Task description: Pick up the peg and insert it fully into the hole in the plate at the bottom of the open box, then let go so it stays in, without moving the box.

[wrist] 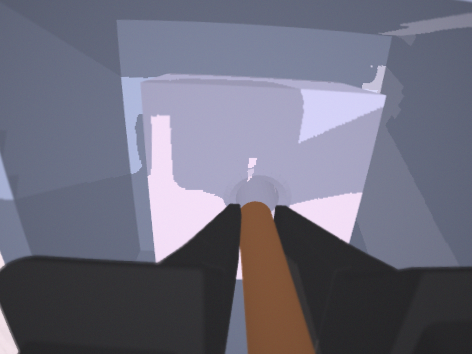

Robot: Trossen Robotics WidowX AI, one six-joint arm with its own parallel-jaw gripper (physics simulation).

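Places are measured from the arm's base along level axes (x ahead, y left, z up), in centimetres.
Pixels of known places: gripper, fingertip midpoint: (256, 215).
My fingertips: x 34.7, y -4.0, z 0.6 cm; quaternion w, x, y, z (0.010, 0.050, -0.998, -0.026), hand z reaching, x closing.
For each thing: its top centre in the pictures, then the offset to it from my fingertips. "spot": a spot on its surface instead.
- orange-brown peg, surface spot: (270, 290) spot: dx +0.2, dy -0.7, dz +4.5 cm
- box, top centre: (270, 264) dx -0.1, dy -0.3, dz +3.1 cm
- round hole, surface spot: (257, 189) spot: dx -0.5, dy +0.5, dz -3.5 cm
An orange-brown peg (270, 290) runs from the bottom edge of the wrist view up to the middle, its rounded tip between and just past the fingertips. My gripper (256, 215) is shut on the peg, with one black finger on each side. The pale plate (225, 130) lies at the bottom of the box (250, 50). The round hole (257, 189) in the plate shows just above the peg's tip in the view, and the tip overlaps its lower edge. Whether the tip is above the hole or at its mouth I cannot tell. The hole's near side is hidden by the peg and fingers.
The grey-blue box walls stand close around the gripper: the left wall (65, 125), the right wall (430, 165) and the far wall beyond the plate. Patches of light and shadow fall on the plate and walls.
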